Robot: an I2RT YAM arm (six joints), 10 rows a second.
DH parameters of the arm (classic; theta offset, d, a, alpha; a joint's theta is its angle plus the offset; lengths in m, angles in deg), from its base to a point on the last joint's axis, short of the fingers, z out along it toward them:
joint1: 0 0.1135 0.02 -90
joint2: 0 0 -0.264 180
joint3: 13.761 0 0.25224 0
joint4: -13.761 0 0.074 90
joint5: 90 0 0 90
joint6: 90 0.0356 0 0
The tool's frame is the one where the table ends.
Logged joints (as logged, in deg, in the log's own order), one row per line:
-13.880 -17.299 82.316 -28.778 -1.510 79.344
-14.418 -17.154 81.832 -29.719 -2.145 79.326
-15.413 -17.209 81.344 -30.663 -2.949 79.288
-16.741 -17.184 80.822 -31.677 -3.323 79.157
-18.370 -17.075 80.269 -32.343 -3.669 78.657
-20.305 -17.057 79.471 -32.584 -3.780 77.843
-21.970 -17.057 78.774 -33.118 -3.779 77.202
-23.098 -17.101 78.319 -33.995 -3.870 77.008
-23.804 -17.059 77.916 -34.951 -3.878 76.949
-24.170 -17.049 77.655 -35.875 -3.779 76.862
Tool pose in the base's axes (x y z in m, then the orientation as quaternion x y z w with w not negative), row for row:
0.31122 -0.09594 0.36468 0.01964 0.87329 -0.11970 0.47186
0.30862 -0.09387 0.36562 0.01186 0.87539 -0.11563 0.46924
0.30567 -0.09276 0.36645 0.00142 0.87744 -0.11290 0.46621
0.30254 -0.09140 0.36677 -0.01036 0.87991 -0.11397 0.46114
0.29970 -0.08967 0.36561 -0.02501 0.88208 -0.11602 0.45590
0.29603 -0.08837 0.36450 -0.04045 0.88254 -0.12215 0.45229
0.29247 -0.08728 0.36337 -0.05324 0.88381 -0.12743 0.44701
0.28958 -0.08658 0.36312 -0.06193 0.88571 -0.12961 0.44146
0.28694 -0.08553 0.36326 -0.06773 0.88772 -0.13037 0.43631
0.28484 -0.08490 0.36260 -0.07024 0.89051 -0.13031 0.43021
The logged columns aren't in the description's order. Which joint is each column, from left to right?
Columns, left to right: joint6, joint1, joint2, joint4, joint5, joint3.
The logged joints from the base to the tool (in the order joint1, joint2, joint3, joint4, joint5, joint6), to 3 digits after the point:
-17.299 82.316 79.344 -28.778 -1.510 -13.880
-17.154 81.832 79.326 -29.719 -2.145 -14.418
-17.209 81.344 79.288 -30.663 -2.949 -15.413
-17.184 80.822 79.157 -31.677 -3.323 -16.741
-17.075 80.269 78.657 -32.343 -3.669 -18.370
-17.057 79.471 77.843 -32.584 -3.780 -20.305
-17.057 78.774 77.202 -33.118 -3.779 -21.970
-17.101 78.319 77.008 -33.995 -3.870 -23.098
-17.059 77.916 76.949 -34.951 -3.878 -23.804
-17.049 77.655 76.862 -35.875 -3.779 -24.170

